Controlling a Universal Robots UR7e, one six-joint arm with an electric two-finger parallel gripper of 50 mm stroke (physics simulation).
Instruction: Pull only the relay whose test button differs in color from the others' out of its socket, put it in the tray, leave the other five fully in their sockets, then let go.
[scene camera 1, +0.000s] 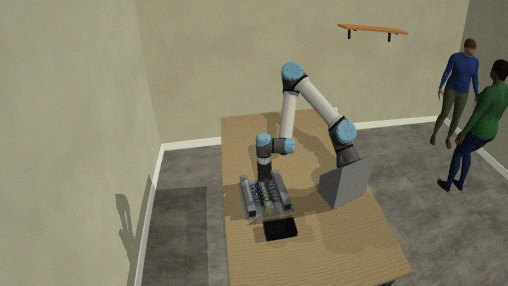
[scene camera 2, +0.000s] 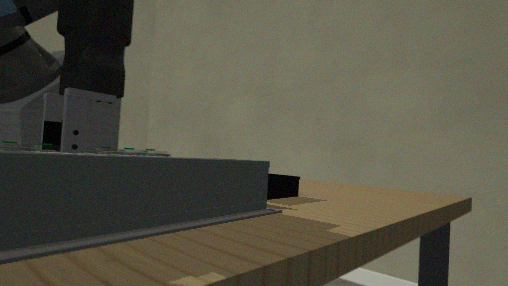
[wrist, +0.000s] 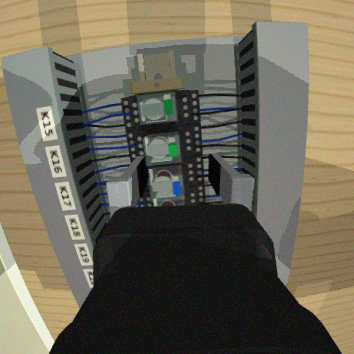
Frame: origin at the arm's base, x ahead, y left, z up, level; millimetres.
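Seen in the pictures: gripper, between the fingertips: (scene camera 1: 264, 184) (wrist: 177, 167); arm's base, origin of its link: (scene camera 1: 349, 163) (scene camera 2: 30, 83).
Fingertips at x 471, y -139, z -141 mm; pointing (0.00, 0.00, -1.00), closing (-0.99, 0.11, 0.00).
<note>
Offsets run from my fingertips to a thing's middle. Level surfaces: height alone.
The relay with the blue test button {11 mm ahead, 14 mm left, 11 mm down} (wrist: 167, 186) sits in the socket row, third from the row's visible far end in the wrist view. Relays with green buttons {9 mm ahead, 48 mm right, 11 mm down} (wrist: 157, 108) {10 mm ahead, 17 mm right, 11 mm down} (wrist: 161, 148) sit beside it; another is mostly hidden by the gripper body. My gripper (wrist: 177, 167) (scene camera 2: 62, 145) (scene camera 1: 265, 180) is open and empty, pointing down, with one finger on each side of the row near the blue-button relay. In scene camera 2 the fingers hide the blue button, and their lower ends reach the duct's top edge. The black tray {1 mm back, 325 mm left, 41 mm down} (scene camera 1: 280, 230) (scene camera 2: 284, 186) stands beside the panel.
Grey slotted ducts (wrist: 281, 100) (scene camera 2: 135, 200) flank the sockets, with blue and black wires between. The left duct bears labels K15 onward. A tan end block (wrist: 157, 70) closes the row. A grey angled block (scene camera 1: 350, 182) stands by the arm's base on the wooden table {59 mm down} (scene camera 1: 330, 250).
</note>
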